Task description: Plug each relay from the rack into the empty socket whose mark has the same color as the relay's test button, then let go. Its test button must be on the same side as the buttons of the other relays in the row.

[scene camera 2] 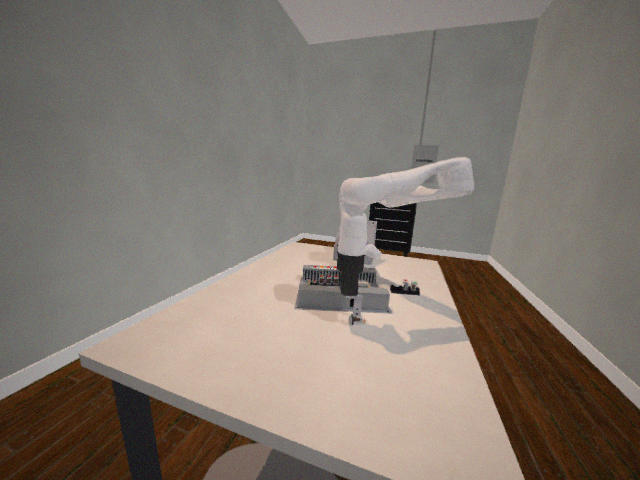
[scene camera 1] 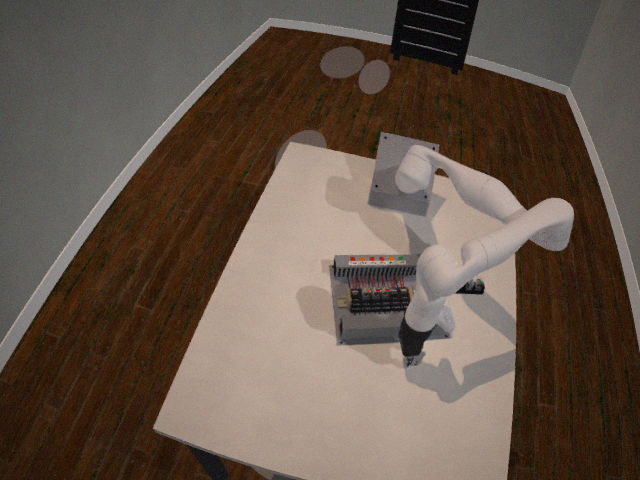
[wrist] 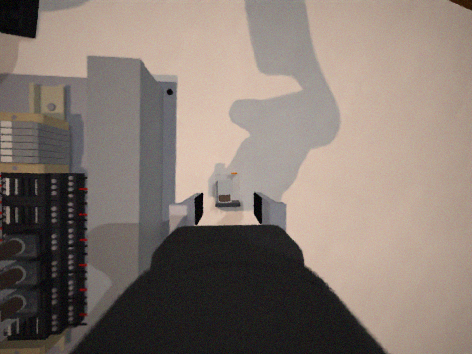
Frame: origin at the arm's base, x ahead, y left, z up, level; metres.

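Seen in the pictures: gripper, fingertip midpoint: (scene camera 2: 354, 310) (scene camera 1: 412, 355) (wrist: 228, 203).
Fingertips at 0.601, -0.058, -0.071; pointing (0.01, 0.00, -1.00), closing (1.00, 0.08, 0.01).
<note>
Pixels of each thing's top centre, then the offset from my fingertips to it, as dx, dy, dz.
- black rack, middle of its top: (scene camera 1: 469, 284) (scene camera 2: 405, 286) -0.241, +0.217, -0.017
- red-button relay, middle of its top: (scene camera 1: 471, 279) (scene camera 2: 406, 280) -0.241, +0.217, +0.009
- green-button relay, middle of its top: (scene camera 1: 481, 280) (scene camera 2: 414, 281) -0.239, +0.249, +0.009
- socket row, middle of its top: (wrist: 25, 257) (scene camera 1: 380, 295) -0.195, -0.068, -0.007
- grey wiring duct, middle of its top: (wrist: 113, 238) (scene camera 1: 399, 319) (scene camera 2: 343, 289) -0.095, -0.031, +0.024
- slotted duct, middle of its top: (scene camera 1: 387, 260) (scene camera 2: 339, 268) -0.298, -0.042, +0.024
A relay (scene camera 2: 356, 320) (wrist: 227, 188) with a clear case, dark base and orange test button is on the table in front of the socket base; it looks to lie on its side. My gripper (wrist: 228, 203) is open and empty above it. The black rack (scene camera 1: 471, 292) (scene camera 2: 397, 289) holds a red-button relay (scene camera 2: 405, 283) and a green-button relay (scene camera 1: 479, 284) (scene camera 2: 414, 285). The socket row (scene camera 1: 379, 307) (wrist: 62, 250) holds three relays, buttons orange, red, red in scene camera 1. The leftmost socket, marked red, and the two right of the relays, marked orange and green, are empty.
A grey wiring duct (scene camera 1: 379, 333) (wrist: 114, 150) runs along the base plate between the sockets and the loose relay. Another slotted duct (scene camera 1: 379, 271), with the coloured marks on top, stands behind the sockets. The arm hides the right part of the base in scene camera 1.
</note>
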